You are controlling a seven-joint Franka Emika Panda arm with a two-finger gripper.
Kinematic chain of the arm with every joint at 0, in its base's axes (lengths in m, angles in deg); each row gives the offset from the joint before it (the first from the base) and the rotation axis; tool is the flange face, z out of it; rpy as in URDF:
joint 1: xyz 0 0 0.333 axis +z
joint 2: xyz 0 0 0 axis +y
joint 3: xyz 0 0 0.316 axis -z
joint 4: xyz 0.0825 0 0 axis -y
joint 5: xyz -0.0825 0 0.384 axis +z
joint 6: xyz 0 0 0 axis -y
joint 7: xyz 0.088 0 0 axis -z
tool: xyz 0 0 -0.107 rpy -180 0 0
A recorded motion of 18 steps. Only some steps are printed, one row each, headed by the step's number.
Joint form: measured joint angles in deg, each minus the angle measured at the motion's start. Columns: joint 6, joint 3, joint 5, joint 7, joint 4, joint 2, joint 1.
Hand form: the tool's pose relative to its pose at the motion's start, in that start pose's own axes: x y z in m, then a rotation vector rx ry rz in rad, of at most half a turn. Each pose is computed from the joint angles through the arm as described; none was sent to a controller.
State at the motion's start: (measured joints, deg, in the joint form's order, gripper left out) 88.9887 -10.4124 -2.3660 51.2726 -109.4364 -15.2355 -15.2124
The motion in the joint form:
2: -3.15 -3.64 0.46 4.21 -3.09 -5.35 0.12
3: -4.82 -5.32 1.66 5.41 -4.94 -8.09 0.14
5: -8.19 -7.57 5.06 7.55 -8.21 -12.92 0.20
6: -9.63 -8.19 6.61 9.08 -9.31 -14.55 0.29
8: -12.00 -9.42 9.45 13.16 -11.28 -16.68 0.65
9: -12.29 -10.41 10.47 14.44 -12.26 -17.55 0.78
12: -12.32 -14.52 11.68 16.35 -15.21 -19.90 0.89
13: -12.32 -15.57 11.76 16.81 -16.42 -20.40 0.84
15: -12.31 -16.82 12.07 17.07 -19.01 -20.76 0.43
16: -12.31 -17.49 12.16 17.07 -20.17 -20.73 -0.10
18: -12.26 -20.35 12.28 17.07 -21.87 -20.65 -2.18
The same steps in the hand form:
2: -0.0498 0.0059 -0.0092 -0.0337 0.0194 0.0222
3: -0.0750 0.0100 -0.0097 -0.0480 0.0143 0.0216
5: -0.1162 0.0209 -0.0072 -0.0688 -0.0187 0.0315
6: -0.1304 0.0253 -0.0053 -0.0773 -0.0380 0.0491
8: -0.1545 0.0291 0.0026 -0.1029 -0.0771 0.0971
9: -0.1662 0.0280 0.0071 -0.1110 -0.0820 0.1050
12: -0.2009 0.0226 0.0237 -0.1488 -0.0541 0.0932
13: -0.2076 0.0220 0.0323 -0.1686 -0.0477 0.0936
15: -0.2117 0.0223 0.0526 -0.2111 -0.0559 0.0982
16: -0.2115 0.0224 0.0628 -0.2337 -0.0616 0.1026
18: -0.2147 0.0193 0.0814 -0.2806 -0.0562 0.1092

